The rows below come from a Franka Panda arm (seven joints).
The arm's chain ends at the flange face. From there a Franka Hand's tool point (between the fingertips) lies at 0.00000 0.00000 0.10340 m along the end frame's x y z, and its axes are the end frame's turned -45 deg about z.
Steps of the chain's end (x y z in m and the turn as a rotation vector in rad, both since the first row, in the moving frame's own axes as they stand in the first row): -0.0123, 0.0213, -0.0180, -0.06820, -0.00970, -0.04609; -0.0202, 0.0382, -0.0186, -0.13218, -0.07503, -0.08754; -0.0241, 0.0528, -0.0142, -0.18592, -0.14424, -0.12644; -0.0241, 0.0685, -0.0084, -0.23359, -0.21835, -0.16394; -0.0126, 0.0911, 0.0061, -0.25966, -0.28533, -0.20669; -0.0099, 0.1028, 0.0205, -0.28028, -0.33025, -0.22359
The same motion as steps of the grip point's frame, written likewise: -0.0293, 0.0108, -0.0182, -0.04137, -0.05508, -0.04609; -0.0562, 0.0175, -0.0198, -0.04041, -0.14652, -0.08754; -0.0780, 0.0248, -0.0170, -0.02947, -0.23346, -0.12644; -0.0977, 0.0352, -0.0136, -0.01078, -0.31957, -0.16394; -0.1121, 0.0577, -0.0015, 0.01815, -0.38537, -0.20669; -0.1230, 0.0671, 0.0110, 0.03533, -0.43171, -0.22359
